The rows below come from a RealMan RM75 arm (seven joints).
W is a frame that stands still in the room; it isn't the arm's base.
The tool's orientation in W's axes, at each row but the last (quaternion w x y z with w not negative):
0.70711 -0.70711 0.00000 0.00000
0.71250 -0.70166 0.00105 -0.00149
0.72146 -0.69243 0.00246 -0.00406
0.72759 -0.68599 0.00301 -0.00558
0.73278 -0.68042 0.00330 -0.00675
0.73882 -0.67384 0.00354 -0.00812
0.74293 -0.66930 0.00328 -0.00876
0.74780 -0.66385 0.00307 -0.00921
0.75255 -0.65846 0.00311 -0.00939
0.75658 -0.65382 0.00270 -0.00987
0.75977 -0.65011 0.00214 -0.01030
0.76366 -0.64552 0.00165 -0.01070
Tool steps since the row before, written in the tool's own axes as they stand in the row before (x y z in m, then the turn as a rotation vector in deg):
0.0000 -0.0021 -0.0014 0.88 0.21 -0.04
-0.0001 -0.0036 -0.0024 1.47 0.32 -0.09
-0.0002 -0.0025 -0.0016 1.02 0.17 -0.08
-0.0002 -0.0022 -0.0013 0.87 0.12 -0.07
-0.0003 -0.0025 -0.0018 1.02 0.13 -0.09
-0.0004 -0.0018 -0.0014 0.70 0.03 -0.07
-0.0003 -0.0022 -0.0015 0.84 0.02 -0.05
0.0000 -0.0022 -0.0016 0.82 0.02 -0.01
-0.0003 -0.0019 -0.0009 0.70 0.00 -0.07
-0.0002 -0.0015 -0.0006 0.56 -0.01 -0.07
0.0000 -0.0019 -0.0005 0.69 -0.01 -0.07
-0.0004 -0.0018 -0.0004 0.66 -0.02 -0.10
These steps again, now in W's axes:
0.0000 -0.0014 0.0021 0.88 -0.04 -0.21
-0.0001 -0.0025 0.0036 1.47 -0.09 -0.32
-0.0002 -0.0017 0.0024 1.02 -0.08 -0.17
-0.0002 -0.0014 0.0021 0.87 -0.07 -0.12
-0.0003 -0.0020 0.0024 1.02 -0.09 -0.13
-0.0004 -0.0016 0.0017 0.70 -0.08 -0.03
-0.0003 -0.0017 0.0020 0.84 -0.06 -0.02
0.0000 -0.0018 0.0020 0.82 -0.02 -0.01
-0.0003 -0.0011 0.0018 0.70 -0.08 0.00
-0.0002 -0.0008 0.0014 0.56 -0.08 0.00
0.0000 -0.0008 0.0018 0.69 -0.08 0.01
-0.0004 -0.0007 0.0017 0.66 -0.11 0.01

